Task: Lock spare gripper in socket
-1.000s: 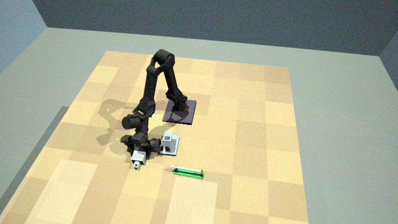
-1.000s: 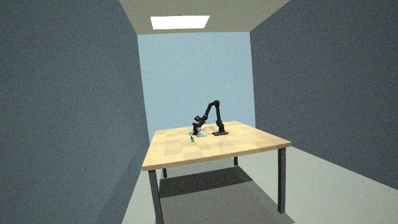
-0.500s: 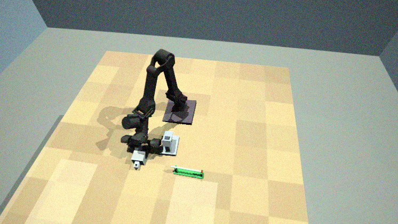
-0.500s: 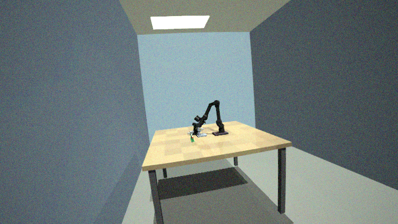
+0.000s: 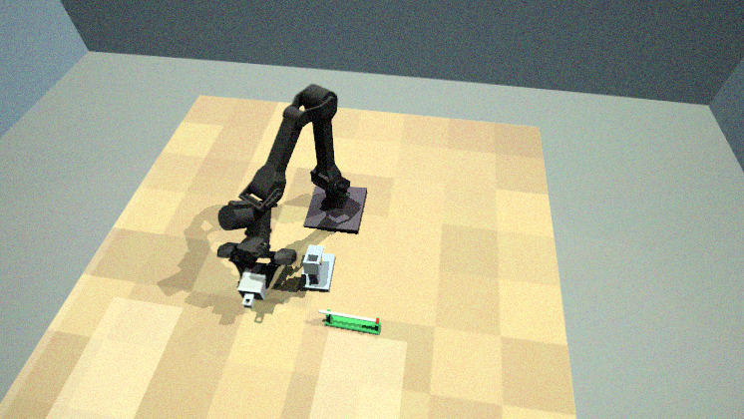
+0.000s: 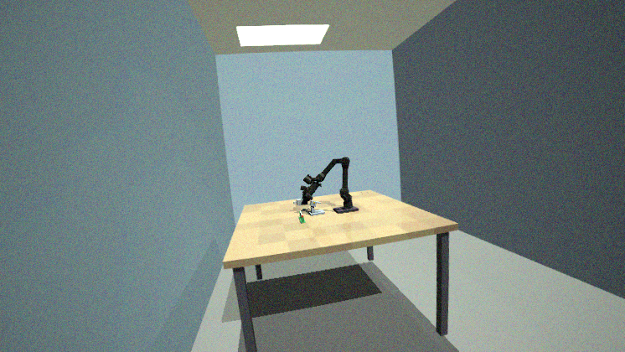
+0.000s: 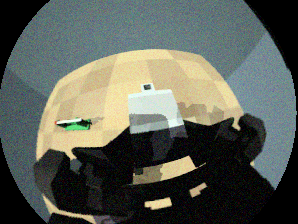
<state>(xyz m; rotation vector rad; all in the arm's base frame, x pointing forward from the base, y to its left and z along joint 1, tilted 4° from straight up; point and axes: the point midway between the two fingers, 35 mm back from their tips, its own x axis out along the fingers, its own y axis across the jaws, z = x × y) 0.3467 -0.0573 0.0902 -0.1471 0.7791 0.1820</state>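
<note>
Right now my gripper tip is 11 cm to the right of the grey mount, 11 cm past it and 1 cm above it. Round my gripper tip: green holder 25 cm to the left, 4 cm below, 2 cm behind; spare gripper 1 cm above.
</note>
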